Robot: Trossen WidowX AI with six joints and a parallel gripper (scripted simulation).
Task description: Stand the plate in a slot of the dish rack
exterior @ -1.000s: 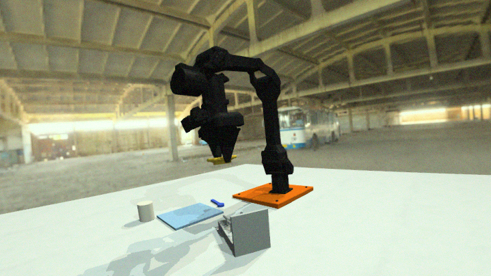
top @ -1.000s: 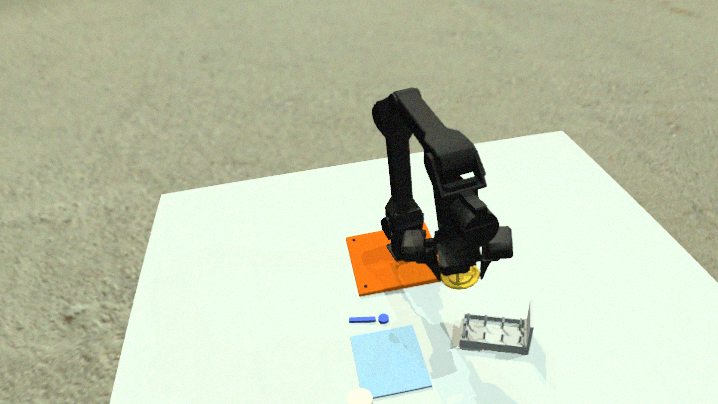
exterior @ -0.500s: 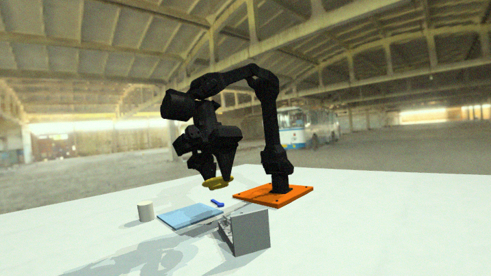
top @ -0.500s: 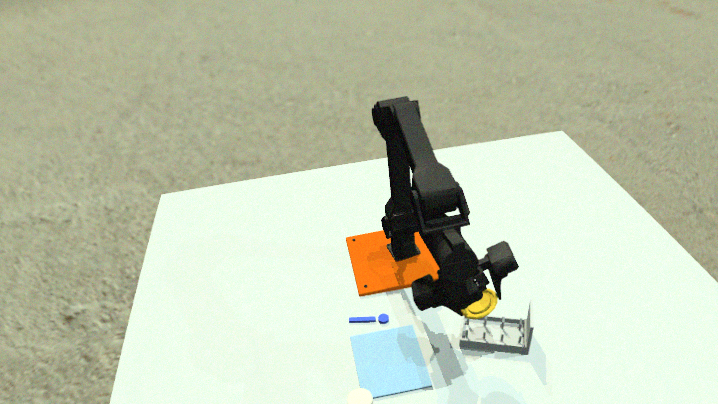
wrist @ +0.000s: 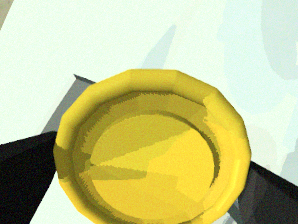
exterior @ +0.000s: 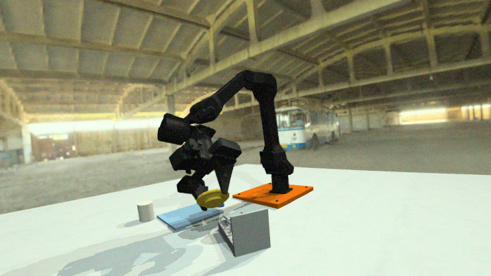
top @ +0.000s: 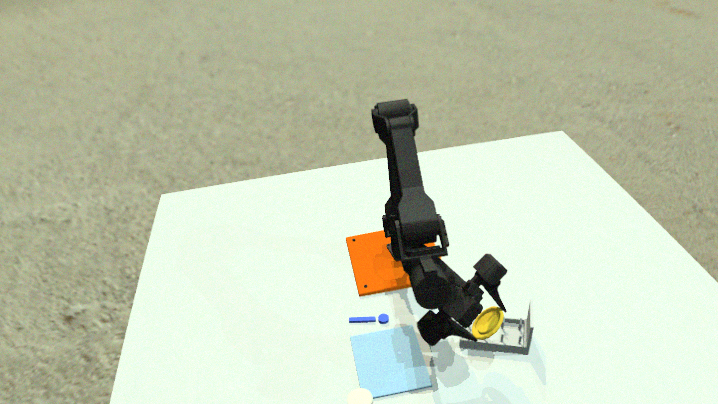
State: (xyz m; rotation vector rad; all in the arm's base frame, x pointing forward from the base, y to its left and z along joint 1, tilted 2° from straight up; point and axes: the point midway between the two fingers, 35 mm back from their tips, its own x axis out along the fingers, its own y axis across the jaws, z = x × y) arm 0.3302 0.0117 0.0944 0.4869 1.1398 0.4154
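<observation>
My gripper tip is now 60 mm above the grey dish rack, 40 mm to the right of it and 30 mm past it. Also, from my gripper tip: yellow plate: 10 mm above; blue spoon: 170 mm to the right, 170 mm behind, 80 mm below; beige cylinder: 270 mm to the right, 60 mm below, 30 mm ahead.
</observation>
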